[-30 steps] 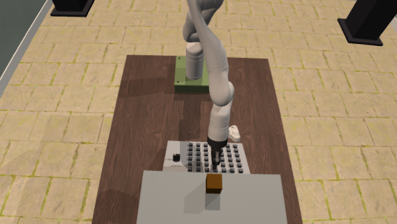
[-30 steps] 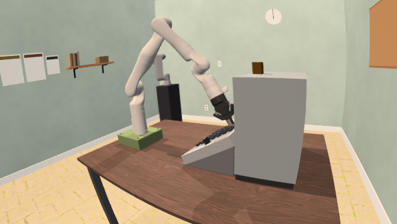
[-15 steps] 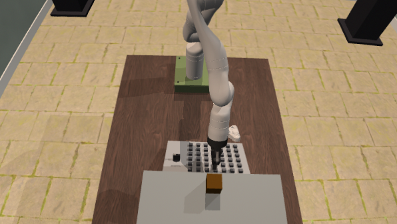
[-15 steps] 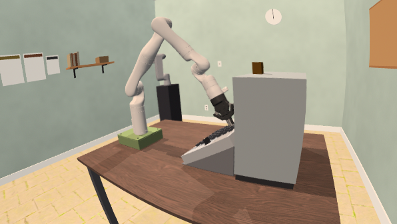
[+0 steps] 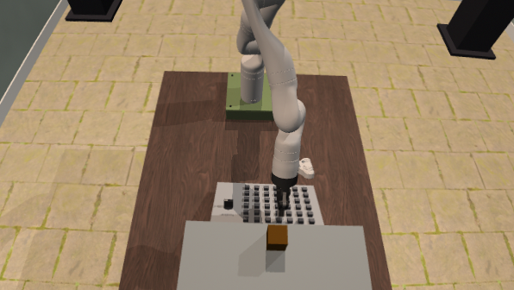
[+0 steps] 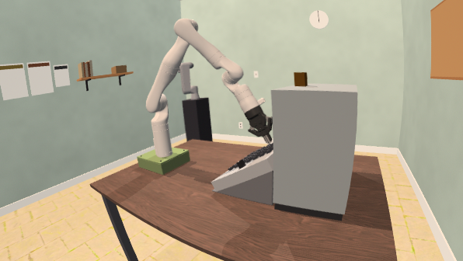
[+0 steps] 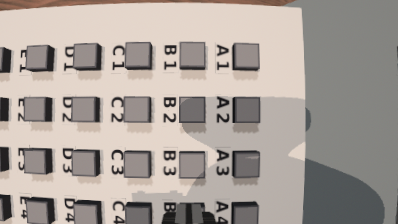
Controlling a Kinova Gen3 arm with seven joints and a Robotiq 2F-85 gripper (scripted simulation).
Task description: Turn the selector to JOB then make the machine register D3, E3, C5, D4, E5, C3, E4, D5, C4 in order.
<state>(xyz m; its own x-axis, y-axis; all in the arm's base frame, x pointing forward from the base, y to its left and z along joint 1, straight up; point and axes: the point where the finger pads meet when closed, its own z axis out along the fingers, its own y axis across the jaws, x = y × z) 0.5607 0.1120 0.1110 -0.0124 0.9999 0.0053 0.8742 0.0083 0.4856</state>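
The C4 key is 1 cm behind my hand and 5 cm below it. From my hand the other things lie so: C5 key 1 cm behind, 4 cm to the right, 5 cm below; then C3 key 1 cm behind, 3 cm to the left, 5 cm below; then D4 key 4 cm behind, 6 cm below.
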